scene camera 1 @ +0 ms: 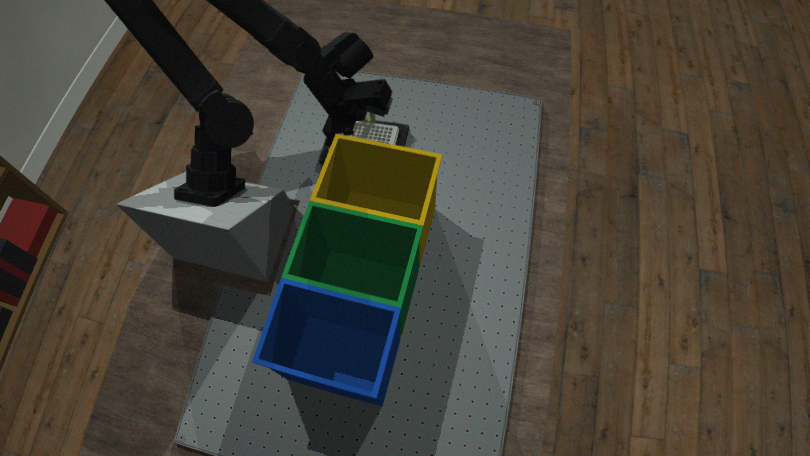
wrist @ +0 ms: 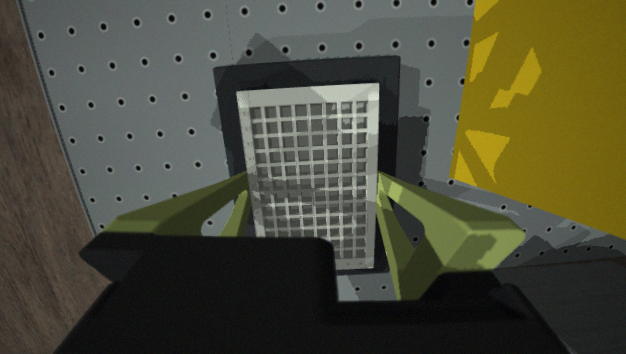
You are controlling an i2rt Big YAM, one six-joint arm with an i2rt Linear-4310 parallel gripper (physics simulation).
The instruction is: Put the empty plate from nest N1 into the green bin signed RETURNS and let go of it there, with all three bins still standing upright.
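Where they show: gripper, fingertip midpoint: [wrist: 313,177]; arm's base, link origin: [scene camera 1: 210,192].
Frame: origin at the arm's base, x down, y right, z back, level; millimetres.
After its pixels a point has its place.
Observation:
The white gridded plate [scene camera 1: 376,133] @(x 102, y -241, z -238 mm) [wrist: 312,150] @(x 100, y -223, z -241 mm) lies in the dark nest [scene camera 1: 403,134] @(x 115, y -258, z -290 mm) [wrist: 310,76] @(x 115, y -222, z -287 mm), whose rim shows around it; no wells look filled. My gripper [scene camera 1: 369,122] [wrist: 313,177] @(x 112, y -224, z -220 mm) is shut on the plate, with one yellow-green fingertip against each long side. The lower end of the plate is partly hidden by the black gripper body in the wrist view. The green bin [scene camera 1: 411,266] @(x -53, y 85, z -376 mm) stands upright between the yellow and blue bins. Its visible inside holds no plate; its RETURNS sign is not visible.
The yellow bin [scene camera 1: 431,186] @(x -53, y -50, z -380 mm) [wrist: 575,100] @(x 62, y -113, z -261 mm) stands upright close beside the nest, between it and the green bin. The blue bin [scene camera 1: 387,351] @(x -53, y 213, z -368 mm) stands upright at the far end of the row. The grey pedestal [scene camera 1: 209,237] @(x -35, y 94, z -50 mm) carries the arm's base beside the bins.

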